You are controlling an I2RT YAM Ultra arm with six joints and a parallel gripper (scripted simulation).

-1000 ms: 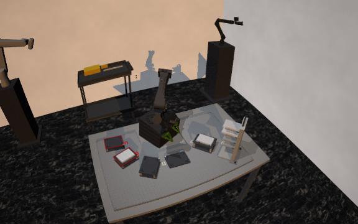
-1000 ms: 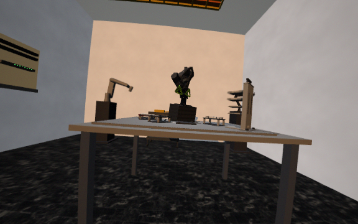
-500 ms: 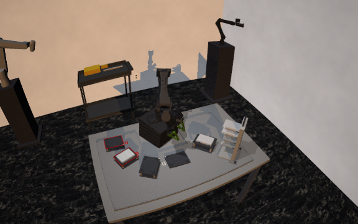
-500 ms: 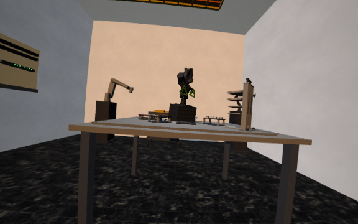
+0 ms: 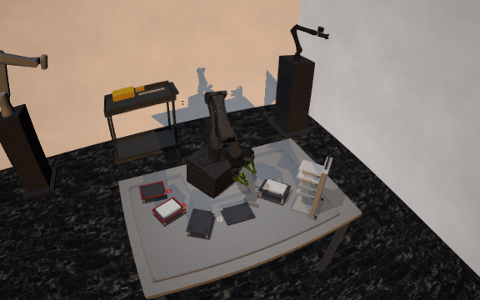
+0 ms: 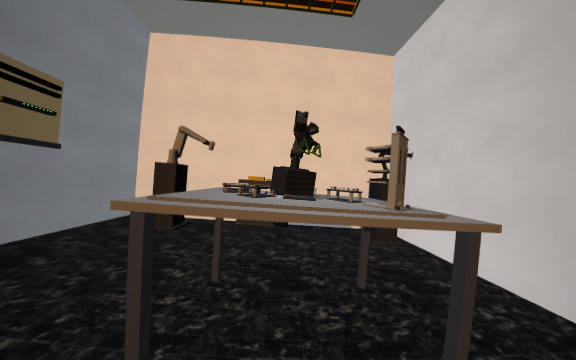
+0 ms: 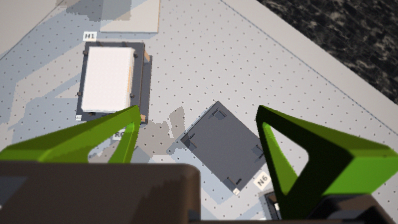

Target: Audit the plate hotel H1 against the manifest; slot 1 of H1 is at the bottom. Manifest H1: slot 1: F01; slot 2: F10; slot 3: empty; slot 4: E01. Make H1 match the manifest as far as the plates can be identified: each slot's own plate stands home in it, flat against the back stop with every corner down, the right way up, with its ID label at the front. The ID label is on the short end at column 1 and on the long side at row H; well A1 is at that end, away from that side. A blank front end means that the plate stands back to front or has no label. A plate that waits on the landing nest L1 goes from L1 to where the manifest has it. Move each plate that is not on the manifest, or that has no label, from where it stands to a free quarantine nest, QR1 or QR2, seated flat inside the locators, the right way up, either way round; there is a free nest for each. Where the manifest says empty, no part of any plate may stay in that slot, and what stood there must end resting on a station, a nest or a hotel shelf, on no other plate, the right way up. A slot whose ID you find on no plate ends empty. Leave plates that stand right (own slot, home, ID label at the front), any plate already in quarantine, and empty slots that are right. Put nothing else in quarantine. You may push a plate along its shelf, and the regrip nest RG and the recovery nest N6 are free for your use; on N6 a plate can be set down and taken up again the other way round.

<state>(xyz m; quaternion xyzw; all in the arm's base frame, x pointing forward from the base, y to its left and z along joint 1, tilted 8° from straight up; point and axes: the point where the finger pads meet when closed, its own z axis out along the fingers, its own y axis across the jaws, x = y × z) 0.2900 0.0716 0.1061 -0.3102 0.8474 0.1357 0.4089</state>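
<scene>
Right now my hand is 190 mm to the right of the white plate, 170 mm above it and 40 mm past it. Round my hand: A1 mark 190 mm to the left, 180 mm below, 130 mm behind; then N6 tag 240 mm below, 170 mm to the right; then dark regrip nest 190 mm to the left, 190 mm below, 40 mm behind.
</scene>
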